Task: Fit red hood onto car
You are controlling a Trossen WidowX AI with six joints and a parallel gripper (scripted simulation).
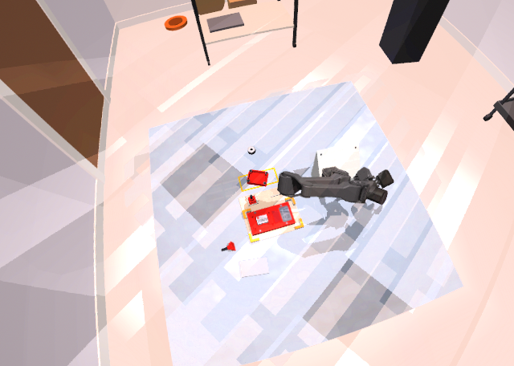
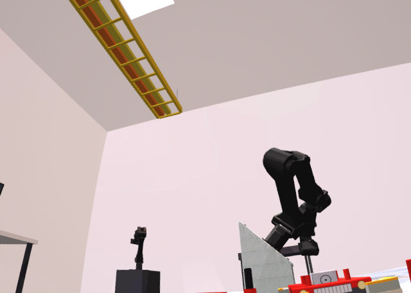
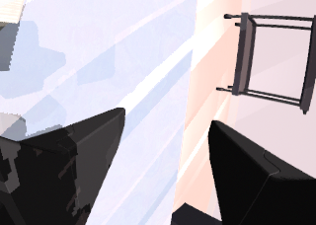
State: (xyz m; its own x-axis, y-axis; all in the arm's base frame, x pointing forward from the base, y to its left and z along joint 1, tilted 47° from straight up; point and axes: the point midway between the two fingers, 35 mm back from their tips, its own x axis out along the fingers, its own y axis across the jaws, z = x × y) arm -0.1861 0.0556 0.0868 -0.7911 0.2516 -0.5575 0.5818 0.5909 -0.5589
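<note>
The red hood is 52 cm ahead of my gripper tip, 20 cm to the right of it and 12 cm below it. Also, from my gripper tip: grey engine block: 54 cm ahead, 2 cm to the left, 10 cm below; jig: 50 cm ahead, 12 cm below.
</note>
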